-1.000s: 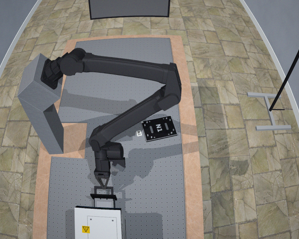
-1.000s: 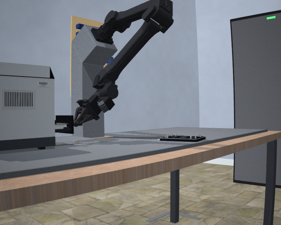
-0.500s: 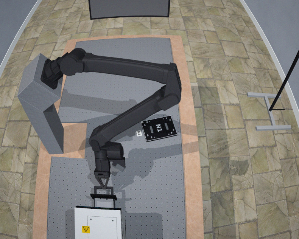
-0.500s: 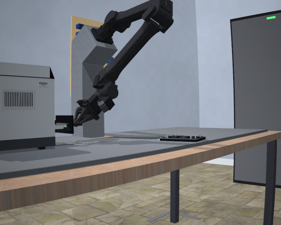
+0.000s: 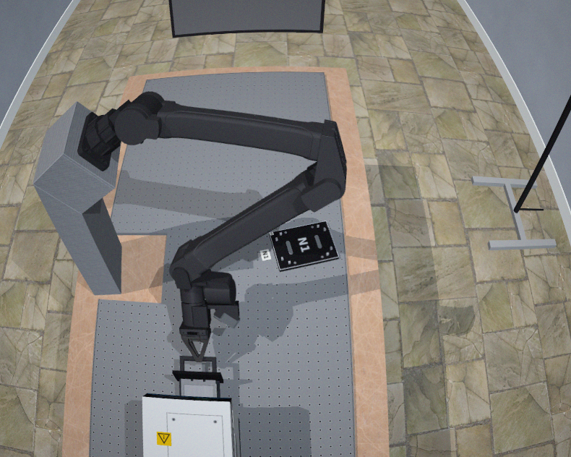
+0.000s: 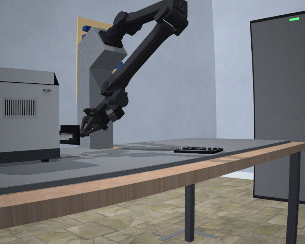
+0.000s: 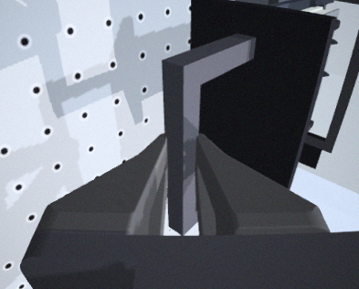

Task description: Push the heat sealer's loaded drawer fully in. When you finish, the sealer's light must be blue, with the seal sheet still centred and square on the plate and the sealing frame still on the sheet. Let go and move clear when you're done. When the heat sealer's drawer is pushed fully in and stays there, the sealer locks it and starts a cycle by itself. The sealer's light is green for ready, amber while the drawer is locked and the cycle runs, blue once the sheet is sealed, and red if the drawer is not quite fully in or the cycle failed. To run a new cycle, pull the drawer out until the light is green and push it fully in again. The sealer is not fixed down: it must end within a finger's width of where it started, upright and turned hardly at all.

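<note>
My hand is 10 mm past the sealer drawer, 110 mm to the left of it and 10 mm above it. The rest, counted from my hand: white tag (180 mm ahead, 330 mm to the left, 80 mm below).
</note>
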